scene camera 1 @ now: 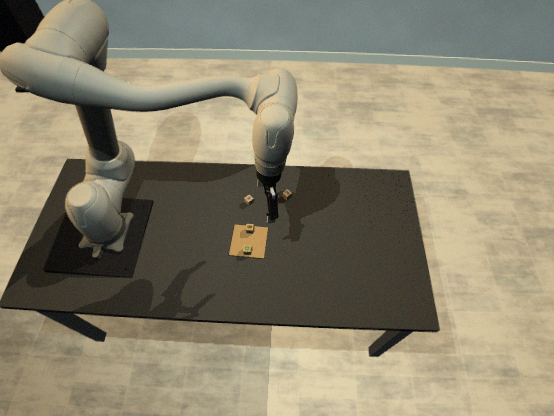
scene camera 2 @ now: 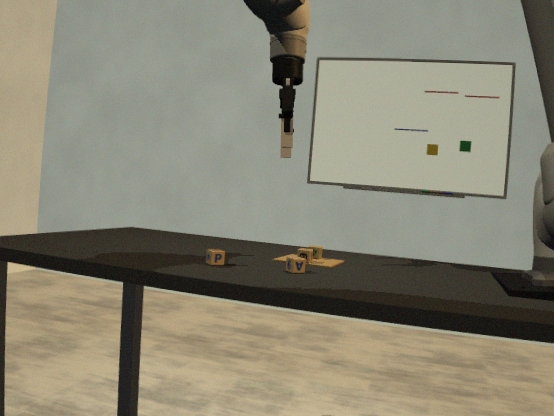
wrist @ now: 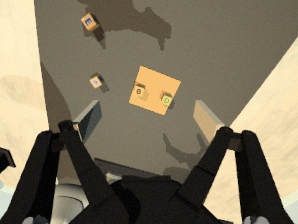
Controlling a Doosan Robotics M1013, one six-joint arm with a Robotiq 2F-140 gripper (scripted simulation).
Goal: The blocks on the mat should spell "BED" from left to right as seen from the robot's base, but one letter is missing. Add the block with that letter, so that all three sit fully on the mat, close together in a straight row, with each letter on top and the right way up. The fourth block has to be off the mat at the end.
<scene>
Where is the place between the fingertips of my gripper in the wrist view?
147, 108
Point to a tan mat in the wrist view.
155, 83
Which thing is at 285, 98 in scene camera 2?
My gripper.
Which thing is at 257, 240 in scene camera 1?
A tan mat.
</scene>
